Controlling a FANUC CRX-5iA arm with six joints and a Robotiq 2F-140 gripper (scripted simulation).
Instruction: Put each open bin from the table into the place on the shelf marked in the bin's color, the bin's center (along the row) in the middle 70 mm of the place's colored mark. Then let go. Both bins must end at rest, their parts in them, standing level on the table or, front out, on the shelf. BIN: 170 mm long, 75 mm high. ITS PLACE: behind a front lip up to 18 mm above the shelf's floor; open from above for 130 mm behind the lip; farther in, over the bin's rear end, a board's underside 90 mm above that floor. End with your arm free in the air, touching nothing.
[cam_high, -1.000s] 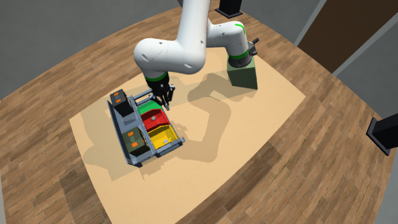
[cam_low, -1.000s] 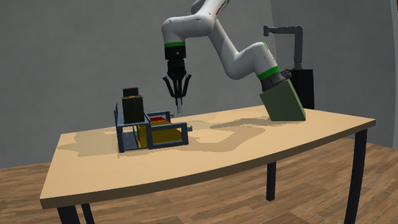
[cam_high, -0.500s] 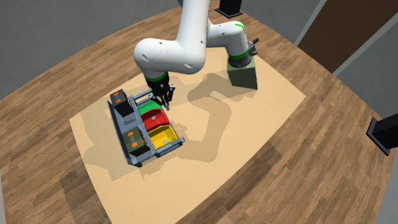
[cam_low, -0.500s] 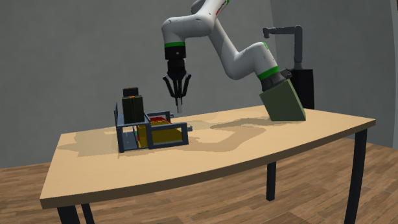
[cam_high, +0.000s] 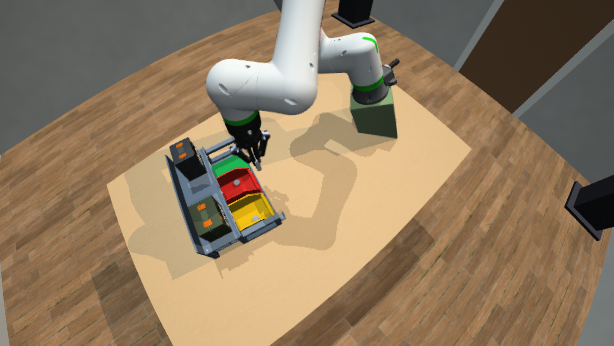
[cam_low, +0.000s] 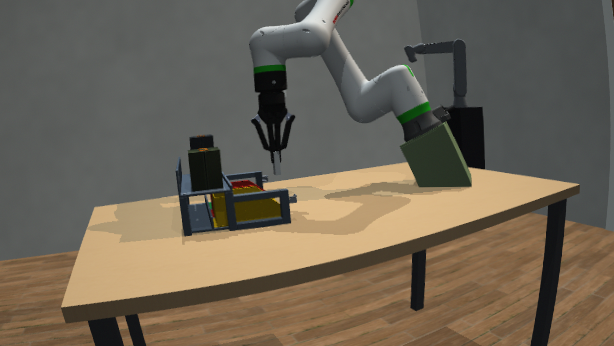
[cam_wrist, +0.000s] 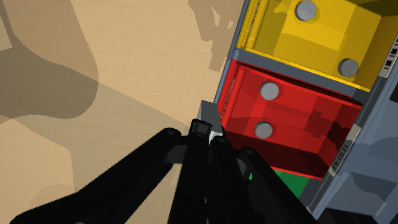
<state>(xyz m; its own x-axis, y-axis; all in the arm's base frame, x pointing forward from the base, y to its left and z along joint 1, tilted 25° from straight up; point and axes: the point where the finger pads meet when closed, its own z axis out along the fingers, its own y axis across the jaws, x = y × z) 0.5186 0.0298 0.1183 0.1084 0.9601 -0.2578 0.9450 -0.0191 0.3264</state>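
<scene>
The red bin is 11 cm ahead of my hand, 1 cm to the right of it and 8 cm below it. Also, from my hand: yellow bin: 13 cm ahead, 10 cm to the left, 8 cm below.
</scene>
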